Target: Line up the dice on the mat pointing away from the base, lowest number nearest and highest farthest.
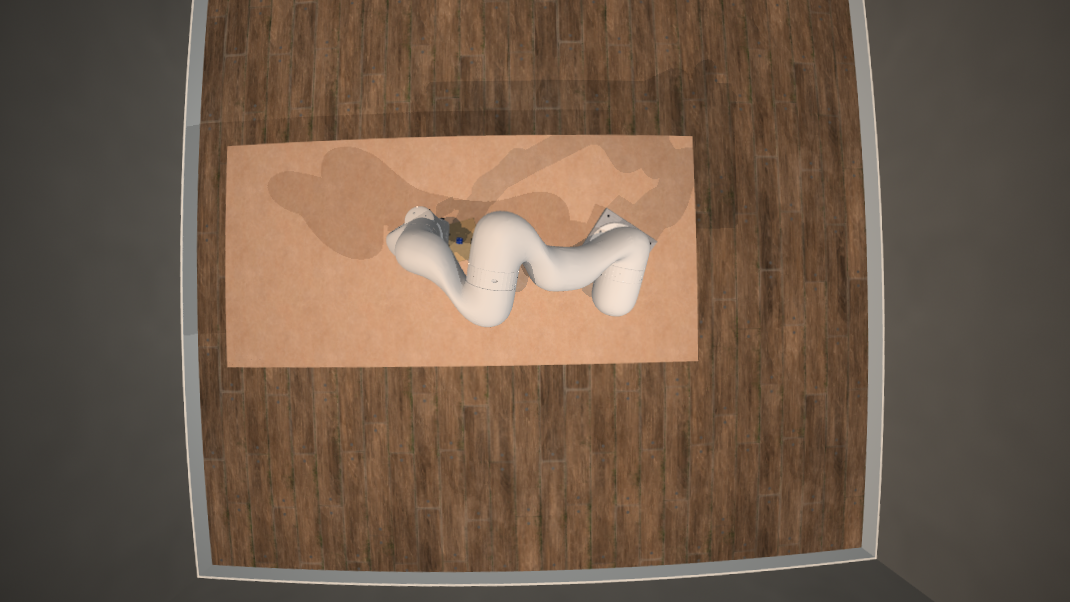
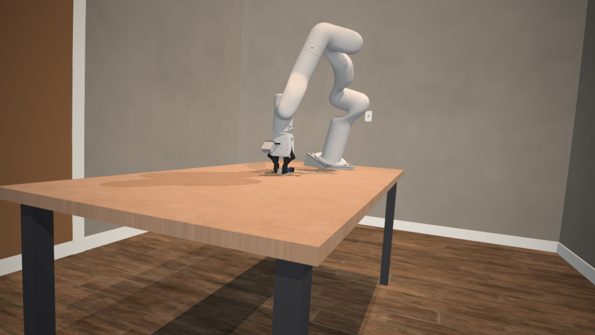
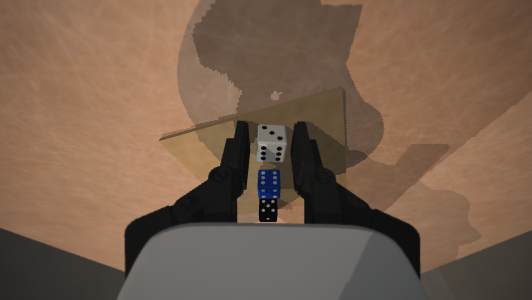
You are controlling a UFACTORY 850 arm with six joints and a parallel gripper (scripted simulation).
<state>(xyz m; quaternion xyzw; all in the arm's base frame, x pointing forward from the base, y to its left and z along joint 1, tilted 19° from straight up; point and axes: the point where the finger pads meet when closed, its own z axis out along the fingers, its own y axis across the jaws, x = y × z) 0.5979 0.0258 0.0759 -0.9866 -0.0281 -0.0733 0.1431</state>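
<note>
Now: hand 10 mm above the white die. Round my hand: black die: 100 mm behind, 10 mm to the right, 10 mm below; then blue die: 50 mm behind, 10 mm below; then mat: 50 mm behind, 20 mm below.
</note>
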